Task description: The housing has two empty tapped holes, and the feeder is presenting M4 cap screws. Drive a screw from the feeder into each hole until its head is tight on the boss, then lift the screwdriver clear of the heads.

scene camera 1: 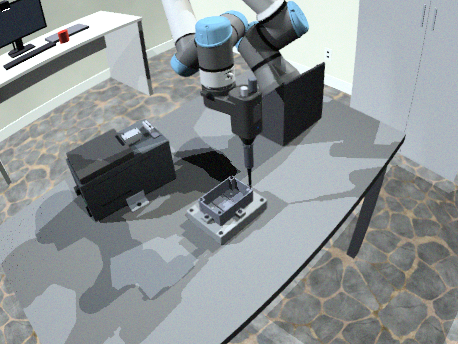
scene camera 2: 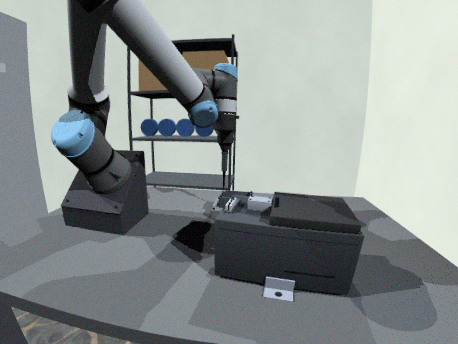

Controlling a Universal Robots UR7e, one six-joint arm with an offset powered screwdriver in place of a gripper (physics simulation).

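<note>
The screwdriver point(scene camera 1: 250, 184) point(scene camera 2: 224, 187) points straight down. In scene camera 1 its tip is at the back right corner of the housing point(scene camera 1: 234, 210), at or just above the rim; the exact gap cannot be told. Whether a screw sits on the tip is too small to tell. The housing is an open grey box on a pale fixture plate point(scene camera 1: 256, 208). The two tapped holes cannot be told apart from the other corner holes. The dark feeder point(scene camera 1: 132, 175) point(scene camera 2: 285, 255) stands apart from the plate, with a pale outlet block point(scene camera 1: 149, 126) point(scene camera 2: 230, 204) on top. In scene camera 2 it partly hides the housing.
The arm's dark pedestal point(scene camera 1: 305, 105) point(scene camera 2: 92, 216) stands behind the screwdriver in scene camera 1. A small metal bracket point(scene camera 1: 138, 201) point(scene camera 2: 279, 289) is at the feeder's foot. The table's edge point(scene camera 1: 320, 240) curves past the plate. A shelf rack point(scene camera 2: 185, 180) stands in the background.
</note>
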